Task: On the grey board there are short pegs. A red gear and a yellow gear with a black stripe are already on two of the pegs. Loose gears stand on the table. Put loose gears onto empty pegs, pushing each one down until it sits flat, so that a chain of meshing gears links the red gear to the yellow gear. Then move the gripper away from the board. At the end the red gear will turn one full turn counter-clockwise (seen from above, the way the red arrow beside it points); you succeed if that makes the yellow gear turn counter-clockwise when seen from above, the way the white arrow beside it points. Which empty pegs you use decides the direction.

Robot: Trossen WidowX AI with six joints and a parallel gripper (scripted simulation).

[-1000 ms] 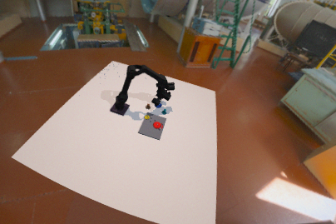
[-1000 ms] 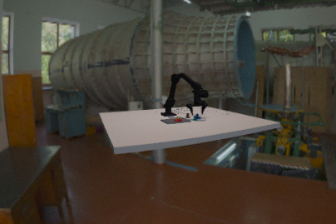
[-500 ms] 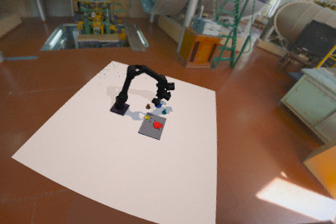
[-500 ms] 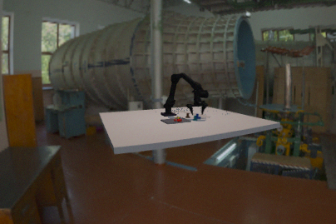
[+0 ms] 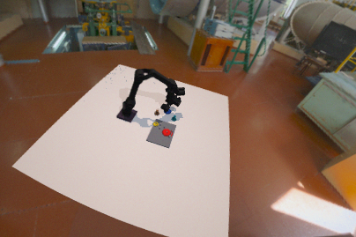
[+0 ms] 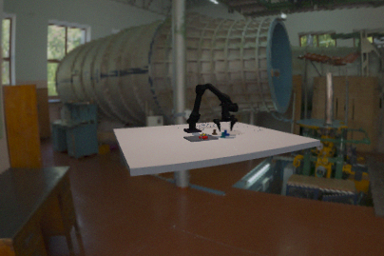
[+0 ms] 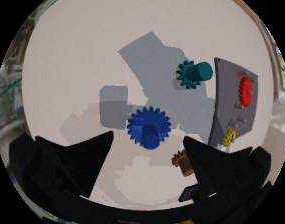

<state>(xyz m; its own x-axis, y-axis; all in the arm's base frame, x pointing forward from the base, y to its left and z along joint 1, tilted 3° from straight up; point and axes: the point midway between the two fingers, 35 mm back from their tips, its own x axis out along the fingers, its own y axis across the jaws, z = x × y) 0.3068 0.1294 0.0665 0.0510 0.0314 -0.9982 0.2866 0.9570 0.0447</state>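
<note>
Now: the blue gear 1 cm below my gripper tip. From my gripper tip the other things lie so: brown gear 8 cm behind, 5 cm to the right, 1 cm below; then teal gear 7 cm ahead, 7 cm to the right, 1 cm below; then yellow gear 7 cm behind, 17 cm to the right, 1 cm below.
</note>
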